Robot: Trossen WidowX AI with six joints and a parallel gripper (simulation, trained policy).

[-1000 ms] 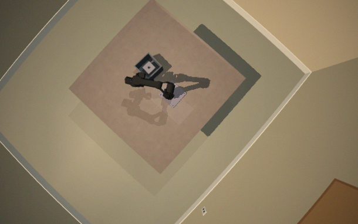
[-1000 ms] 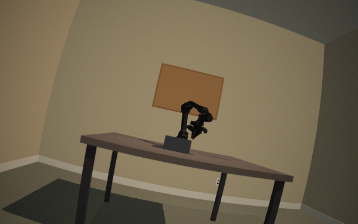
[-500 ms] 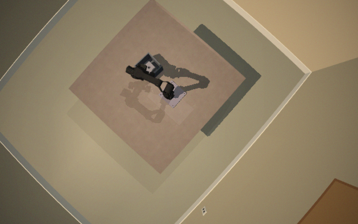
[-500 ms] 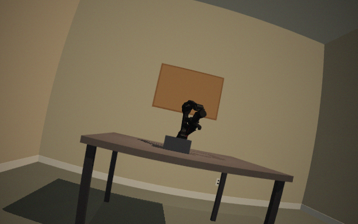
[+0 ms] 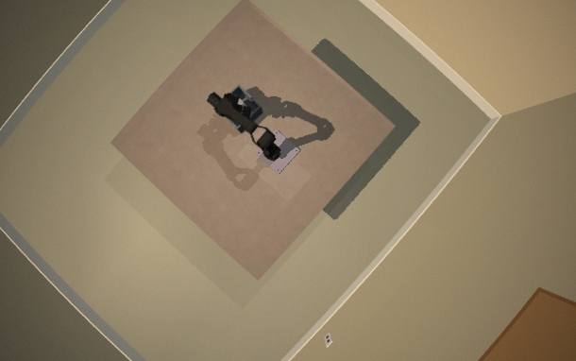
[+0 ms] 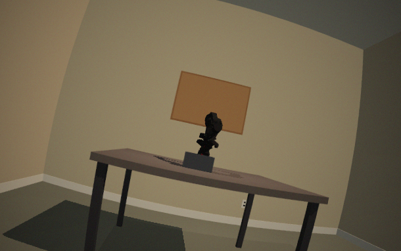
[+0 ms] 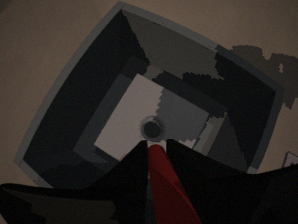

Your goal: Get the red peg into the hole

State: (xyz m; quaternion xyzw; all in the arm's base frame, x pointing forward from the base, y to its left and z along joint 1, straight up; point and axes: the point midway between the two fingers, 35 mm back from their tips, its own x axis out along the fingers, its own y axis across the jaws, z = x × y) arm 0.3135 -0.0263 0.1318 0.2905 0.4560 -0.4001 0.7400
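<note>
Now: gripper tip 3 cm below the red peg, 1 cm to the right of it and 1 cm past it. The rest, counted from my gripper tip: plate (6 cm below, 1 cm to the right, 1 cm ahead); then dark box (8 cm below, 1 cm to the right, 1 cm ahead).
</note>
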